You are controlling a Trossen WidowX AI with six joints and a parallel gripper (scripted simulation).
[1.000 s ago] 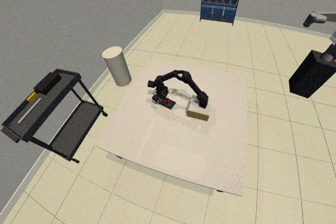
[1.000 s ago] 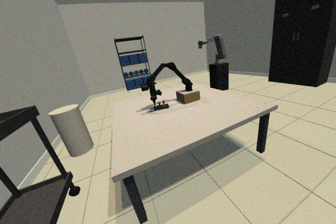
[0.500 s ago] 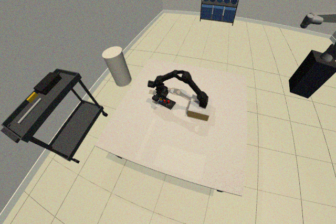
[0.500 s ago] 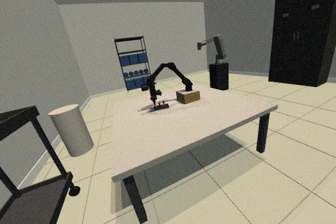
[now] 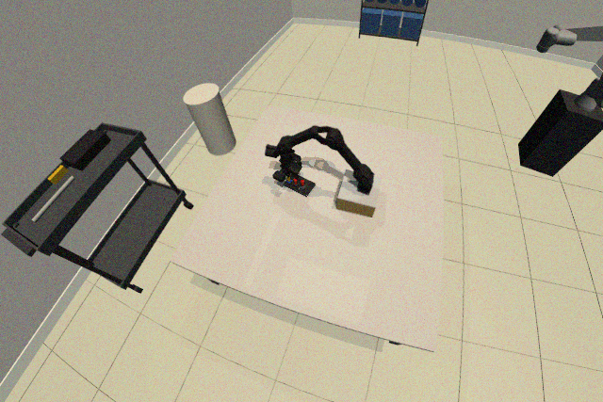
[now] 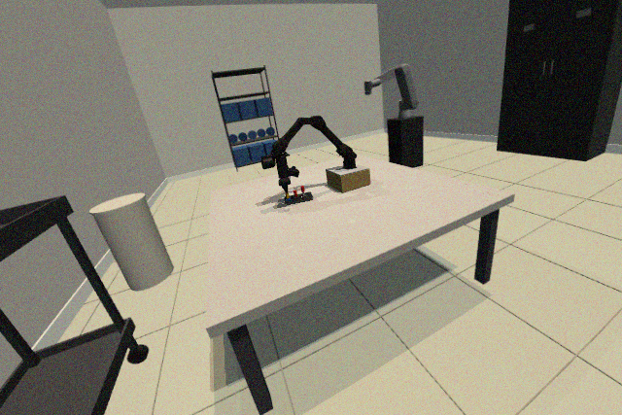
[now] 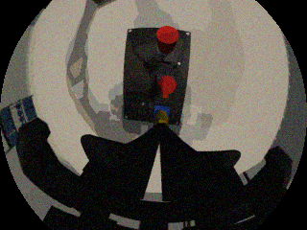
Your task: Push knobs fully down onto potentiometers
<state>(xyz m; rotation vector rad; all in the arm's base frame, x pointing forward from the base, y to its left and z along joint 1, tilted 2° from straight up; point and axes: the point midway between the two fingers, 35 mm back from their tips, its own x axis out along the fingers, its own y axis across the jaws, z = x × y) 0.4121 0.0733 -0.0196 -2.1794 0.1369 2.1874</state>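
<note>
Now: gripper tip 30 mm above the knob.
</note>
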